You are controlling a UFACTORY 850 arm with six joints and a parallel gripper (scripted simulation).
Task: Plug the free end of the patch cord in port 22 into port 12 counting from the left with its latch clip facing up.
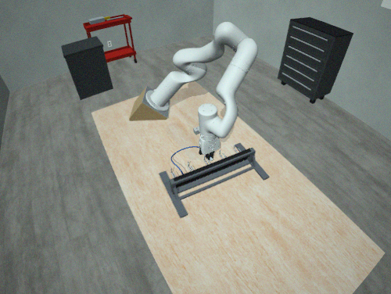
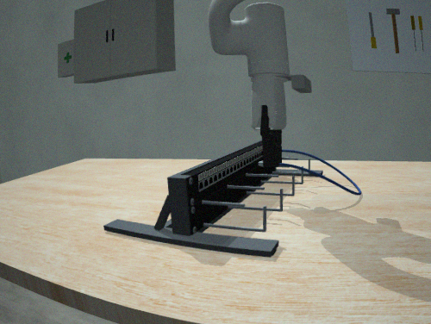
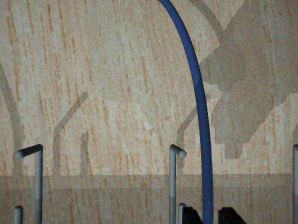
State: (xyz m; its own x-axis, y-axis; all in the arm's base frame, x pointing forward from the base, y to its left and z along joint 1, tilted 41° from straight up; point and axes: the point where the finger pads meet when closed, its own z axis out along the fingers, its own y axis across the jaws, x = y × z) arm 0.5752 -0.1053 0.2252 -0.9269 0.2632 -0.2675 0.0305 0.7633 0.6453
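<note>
Now: the plug 20 mm ahead of my hand and 10 mm below it.
</note>
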